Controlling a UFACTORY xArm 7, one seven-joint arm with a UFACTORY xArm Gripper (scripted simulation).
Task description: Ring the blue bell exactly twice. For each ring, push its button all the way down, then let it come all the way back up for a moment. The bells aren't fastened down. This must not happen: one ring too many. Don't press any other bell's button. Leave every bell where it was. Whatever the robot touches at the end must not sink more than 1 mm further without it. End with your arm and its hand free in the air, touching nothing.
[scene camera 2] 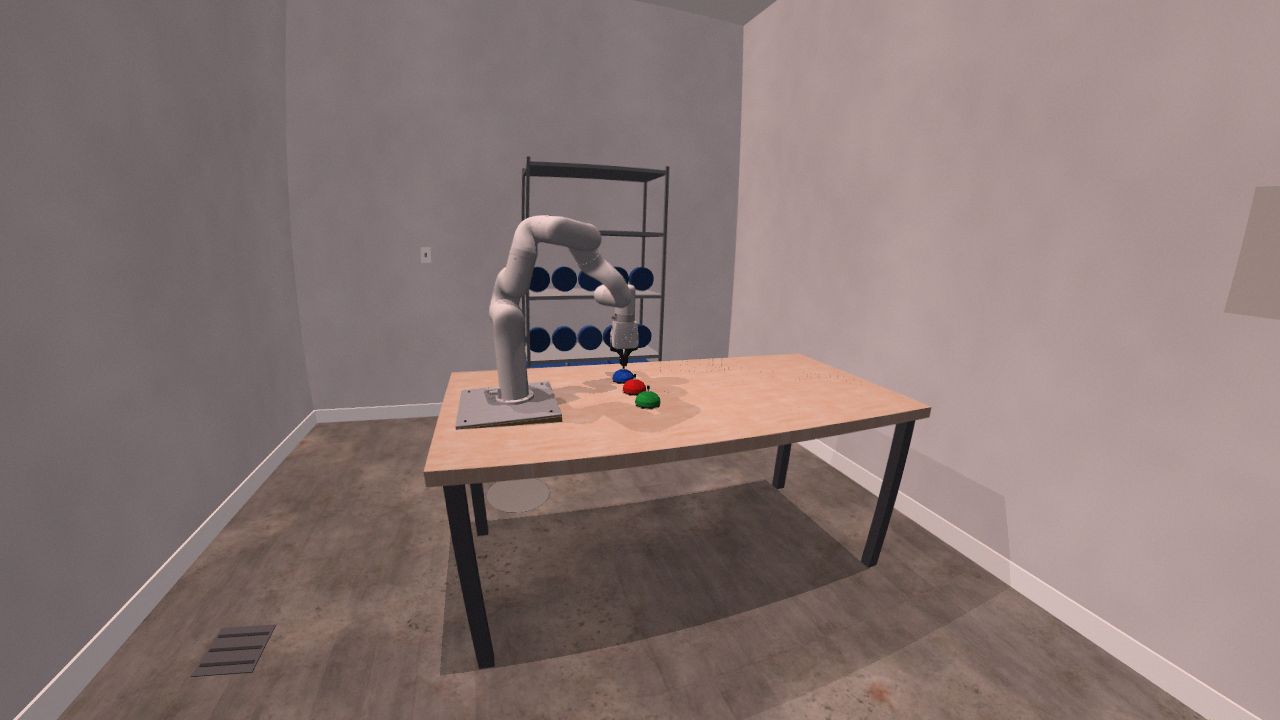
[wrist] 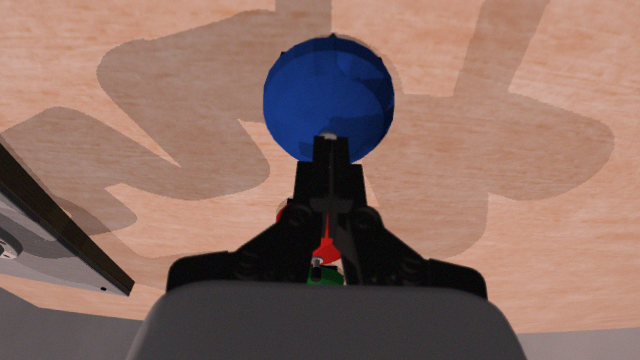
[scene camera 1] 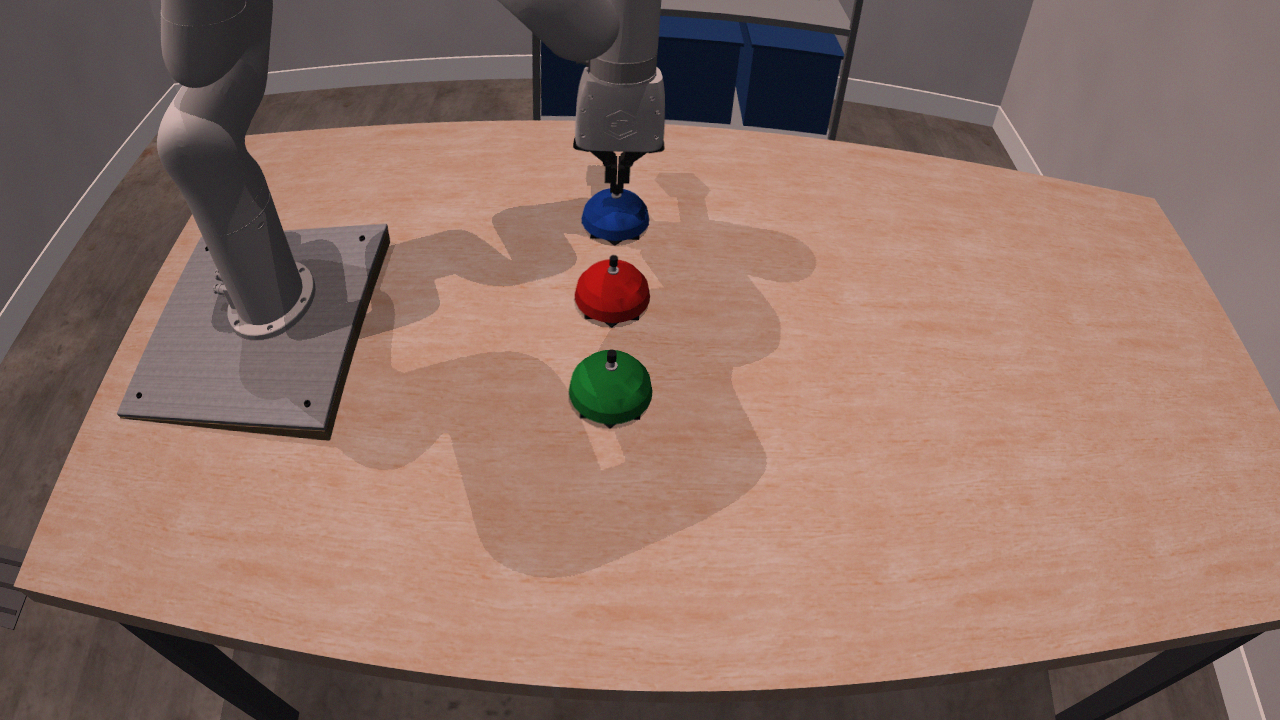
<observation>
In view: the gripper (scene camera 1: 616, 186), a green bell (scene camera 1: 611, 387), a red bell (scene camera 1: 617, 293) and a blue bell (scene camera 1: 605, 216).
The blue bell is seen too in the wrist view (wrist: 333, 87). The gripper is seen too in scene camera 2 (scene camera 2: 623, 365) and in the wrist view (wrist: 328, 158).
</observation>
